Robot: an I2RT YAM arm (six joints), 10 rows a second.
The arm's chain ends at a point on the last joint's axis. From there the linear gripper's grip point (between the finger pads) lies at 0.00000 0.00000 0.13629 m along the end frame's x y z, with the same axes.
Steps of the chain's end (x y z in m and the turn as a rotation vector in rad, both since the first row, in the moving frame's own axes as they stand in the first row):
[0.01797 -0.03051 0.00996 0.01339 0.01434 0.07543]
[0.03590 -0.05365 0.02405 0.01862 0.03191 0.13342]
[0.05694 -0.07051 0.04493 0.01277 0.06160 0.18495]
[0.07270 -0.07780 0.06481 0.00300 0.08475 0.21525]
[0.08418 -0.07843 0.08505 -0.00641 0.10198 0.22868]
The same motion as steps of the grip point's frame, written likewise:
[0.01999 -0.03226 0.00993 0.01339 0.01434 0.07543]
[0.04040 -0.05589 0.02396 0.01862 0.03191 0.13342]
[0.06544 -0.07147 0.04466 0.01277 0.06160 0.18495]
[0.08419 -0.07697 0.06432 0.00300 0.08475 0.21525]
[0.09783 -0.07598 0.08434 -0.00641 0.10198 0.22868]

